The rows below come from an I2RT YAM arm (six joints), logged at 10 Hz.
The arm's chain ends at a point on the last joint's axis. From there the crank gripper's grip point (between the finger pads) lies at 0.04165 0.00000 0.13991 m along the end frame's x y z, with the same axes.
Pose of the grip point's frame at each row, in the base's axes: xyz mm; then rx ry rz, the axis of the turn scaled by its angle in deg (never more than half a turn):
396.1 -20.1 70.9 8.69 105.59 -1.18
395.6 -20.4 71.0 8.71 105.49 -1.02
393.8 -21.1 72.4 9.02 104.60 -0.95
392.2 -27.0 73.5 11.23 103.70 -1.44
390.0 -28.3 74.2 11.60 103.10 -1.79
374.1 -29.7 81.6 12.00 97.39 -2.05
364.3 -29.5 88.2 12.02 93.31 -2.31
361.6 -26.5 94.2 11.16 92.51 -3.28
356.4 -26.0 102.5 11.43 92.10 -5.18
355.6 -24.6 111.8 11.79 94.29 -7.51
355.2 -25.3 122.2 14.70 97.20 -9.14
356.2 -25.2 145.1 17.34 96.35 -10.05
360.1 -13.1 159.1 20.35 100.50 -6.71
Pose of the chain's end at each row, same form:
273.3 -11.0 149.3 8.69 105.59 -1.18
272.6 -11.6 149.2 8.71 105.49 -1.02
269.7 -12.0 148.7 9.02 104.60 -0.95
267.4 -15.0 148.3 11.23 103.70 -1.44
264.6 -15.2 147.7 11.60 103.10 -1.79
242.3 -14.4 142.4 12.00 97.39 -2.05
228.7 -12.7 139.5 12.02 93.31 -2.31
225.3 -8.4 143.4 11.16 92.51 -3.28
220.4 -3.7 150.8 11.43 92.10 -5.18
222.5 2.2 165.3 11.79 94.29 -7.51
226.5 6.8 183.2 14.70 97.20 -9.14
228.2 11.2 205.1 17.34 96.35 -10.05
236.1 17.6 229.7 20.35 100.50 -6.71

